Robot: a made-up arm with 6 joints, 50 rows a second.
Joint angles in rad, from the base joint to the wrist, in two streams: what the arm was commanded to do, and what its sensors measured. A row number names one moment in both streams.
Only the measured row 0 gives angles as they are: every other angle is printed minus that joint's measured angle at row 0.
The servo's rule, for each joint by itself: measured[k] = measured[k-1] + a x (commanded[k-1-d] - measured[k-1]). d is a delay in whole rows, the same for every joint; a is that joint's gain. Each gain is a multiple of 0.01, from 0.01 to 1. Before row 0 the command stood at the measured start. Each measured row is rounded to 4 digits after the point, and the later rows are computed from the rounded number. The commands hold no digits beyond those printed.
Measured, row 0:
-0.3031 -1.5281 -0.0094 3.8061 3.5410 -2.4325
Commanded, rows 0 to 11:
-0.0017 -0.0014 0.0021 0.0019 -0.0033 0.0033
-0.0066 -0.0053 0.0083 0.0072 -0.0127 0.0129
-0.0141 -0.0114 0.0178 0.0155 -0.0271 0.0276
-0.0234 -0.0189 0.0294 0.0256 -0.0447 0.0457
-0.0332 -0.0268 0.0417 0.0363 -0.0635 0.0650
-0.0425 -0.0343 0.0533 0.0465 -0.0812 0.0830
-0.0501 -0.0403 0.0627 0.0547 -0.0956 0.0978
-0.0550 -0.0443 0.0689 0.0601 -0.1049 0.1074
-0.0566 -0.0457 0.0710 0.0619 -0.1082 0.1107
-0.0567 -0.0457 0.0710 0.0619 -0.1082 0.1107
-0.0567 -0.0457 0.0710 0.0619 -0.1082 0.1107
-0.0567 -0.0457 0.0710 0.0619 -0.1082 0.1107
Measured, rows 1 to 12:
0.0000 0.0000 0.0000 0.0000 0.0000 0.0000
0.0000 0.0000 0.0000 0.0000 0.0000 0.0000
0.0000 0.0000 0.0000 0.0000 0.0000 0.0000
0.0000 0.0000 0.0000 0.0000 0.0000 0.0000
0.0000 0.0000 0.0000 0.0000 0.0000 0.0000
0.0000 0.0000 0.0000 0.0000 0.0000 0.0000
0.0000 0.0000 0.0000 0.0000 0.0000 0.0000
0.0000 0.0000 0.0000 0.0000 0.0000 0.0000
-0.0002 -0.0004 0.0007 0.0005 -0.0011 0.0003
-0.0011 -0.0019 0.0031 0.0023 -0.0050 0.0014
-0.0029 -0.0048 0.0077 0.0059 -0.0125 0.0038
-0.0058 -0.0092 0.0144 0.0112 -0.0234 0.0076
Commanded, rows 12 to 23:
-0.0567 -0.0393 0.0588 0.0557 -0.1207 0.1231
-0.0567 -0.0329 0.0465 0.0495 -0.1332 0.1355
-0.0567 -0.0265 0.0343 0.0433 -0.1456 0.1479
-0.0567 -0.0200 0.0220 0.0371 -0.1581 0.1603
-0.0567 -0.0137 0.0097 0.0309 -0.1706 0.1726
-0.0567 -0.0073 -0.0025 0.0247 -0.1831 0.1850
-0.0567 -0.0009 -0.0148 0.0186 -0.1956 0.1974
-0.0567 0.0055 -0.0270 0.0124 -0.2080 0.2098
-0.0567 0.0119 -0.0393 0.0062 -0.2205 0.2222
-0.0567 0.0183 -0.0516 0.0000 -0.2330 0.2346
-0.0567 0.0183 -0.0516 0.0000 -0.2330 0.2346
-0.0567 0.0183 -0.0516 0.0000 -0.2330 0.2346
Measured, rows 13 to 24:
-0.0096 -0.0147 0.0229 0.0180 -0.0370 0.0128
-0.0142 -0.0208 0.0323 0.0257 -0.0520 0.0191
-0.0192 -0.0268 0.0417 0.0335 -0.0668 0.0262
-0.0242 -0.0322 0.0501 0.0407 -0.0798 0.0335
-0.0287 -0.0364 0.0566 0.0464 -0.0895 0.0404
-0.0326 -0.0393 0.0611 0.0506 -0.0959 0.0467
-0.0360 -0.0413 0.0642 0.0537 -0.1001 0.0525
-0.0389 -0.0427 0.0663 0.0559 -0.1029 0.0577
-0.0414 -0.0416 0.0640 0.0558 -0.1090 0.0636
-0.0435 -0.0389 0.0586 0.0541 -0.1172 0.0701
-0.0453 -0.0351 0.0511 0.0512 -0.1269 0.0771
-0.0469 -0.0304 0.0421 0.0474 -0.1375 0.0846

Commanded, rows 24 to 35:
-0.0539 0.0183 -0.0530 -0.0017 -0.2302 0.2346
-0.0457 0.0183 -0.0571 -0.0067 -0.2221 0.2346
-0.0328 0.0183 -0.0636 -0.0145 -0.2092 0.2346
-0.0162 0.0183 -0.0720 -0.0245 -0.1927 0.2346
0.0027 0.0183 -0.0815 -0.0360 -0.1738 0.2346
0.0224 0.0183 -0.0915 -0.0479 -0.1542 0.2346
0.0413 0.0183 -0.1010 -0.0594 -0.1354 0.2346
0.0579 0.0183 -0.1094 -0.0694 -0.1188 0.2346
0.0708 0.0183 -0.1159 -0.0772 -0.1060 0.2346
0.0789 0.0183 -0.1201 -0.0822 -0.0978 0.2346
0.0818 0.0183 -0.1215 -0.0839 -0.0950 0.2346
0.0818 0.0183 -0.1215 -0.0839 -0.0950 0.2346
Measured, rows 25 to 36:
-0.0483 -0.0252 0.0321 0.0429 -0.1488 0.0925
-0.0495 -0.0197 0.0214 0.0380 -0.1605 0.1008
-0.0505 -0.0139 0.0102 0.0328 -0.1724 0.1095
-0.0514 -0.0079 -0.0013 0.0273 -0.1845 0.1185
-0.0521 -0.0018 -0.0131 0.0216 -0.1967 0.1278
-0.0527 0.0044 -0.0250 0.0158 -0.2090 0.1374
-0.0533 0.0087 -0.0332 0.0115 -0.2172 0.1461
-0.0538 0.0117 -0.0389 0.0084 -0.2226 0.1541
-0.0538 0.0137 -0.0433 0.0057 -0.2252 0.1613
-0.0527 0.0151 -0.0476 0.0024 -0.2241 0.1679
-0.0499 0.0161 -0.0526 -0.0022 -0.2190 0.1739
-0.0452 0.0168 -0.0586 -0.0082 -0.2101 0.1794

